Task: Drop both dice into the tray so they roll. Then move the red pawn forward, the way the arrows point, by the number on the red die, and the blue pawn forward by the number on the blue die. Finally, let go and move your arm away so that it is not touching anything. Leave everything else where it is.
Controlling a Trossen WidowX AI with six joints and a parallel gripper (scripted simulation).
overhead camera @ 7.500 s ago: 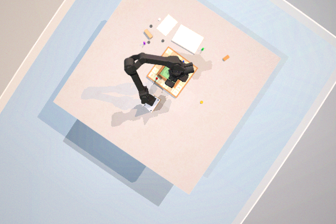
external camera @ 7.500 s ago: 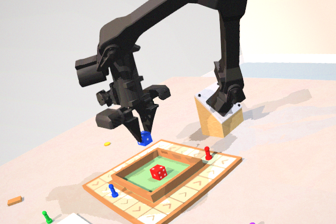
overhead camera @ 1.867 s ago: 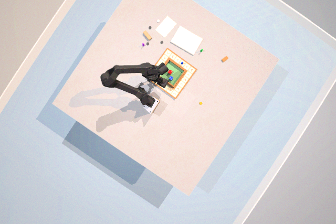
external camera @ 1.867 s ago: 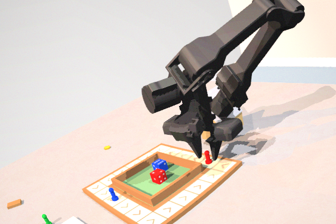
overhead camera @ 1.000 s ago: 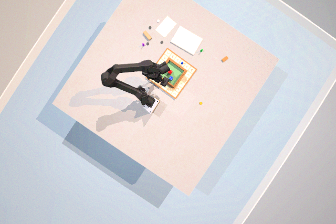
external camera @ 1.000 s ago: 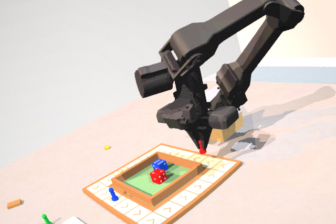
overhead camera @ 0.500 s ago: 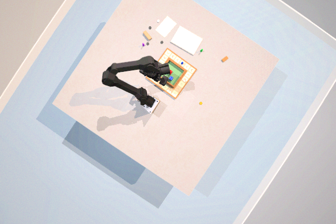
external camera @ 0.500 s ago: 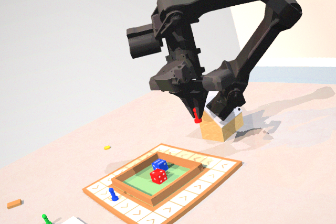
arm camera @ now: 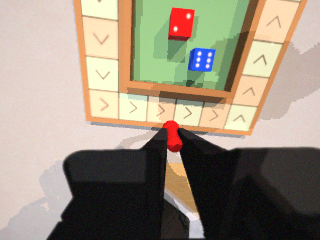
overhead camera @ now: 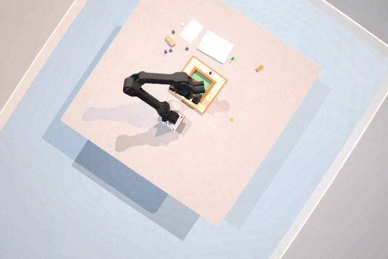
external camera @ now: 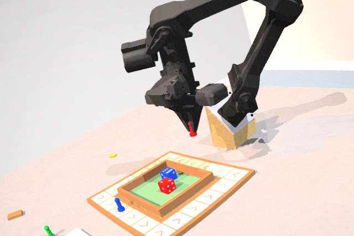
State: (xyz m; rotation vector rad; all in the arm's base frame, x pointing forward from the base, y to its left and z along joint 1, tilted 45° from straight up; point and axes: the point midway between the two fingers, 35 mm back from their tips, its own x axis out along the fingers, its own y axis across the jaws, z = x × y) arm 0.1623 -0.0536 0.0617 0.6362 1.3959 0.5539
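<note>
My gripper tip is now 210 mm short of the blue pawn, 70 mm to the left of it and 80 mm above it. Round my gripper tip: green tray: 100 mm ahead, 30 mm to the right, 100 mm below; red pawn: 10 mm above; purple pawn: 190 mm ahead, 270 mm to the left, 100 mm below.
</note>
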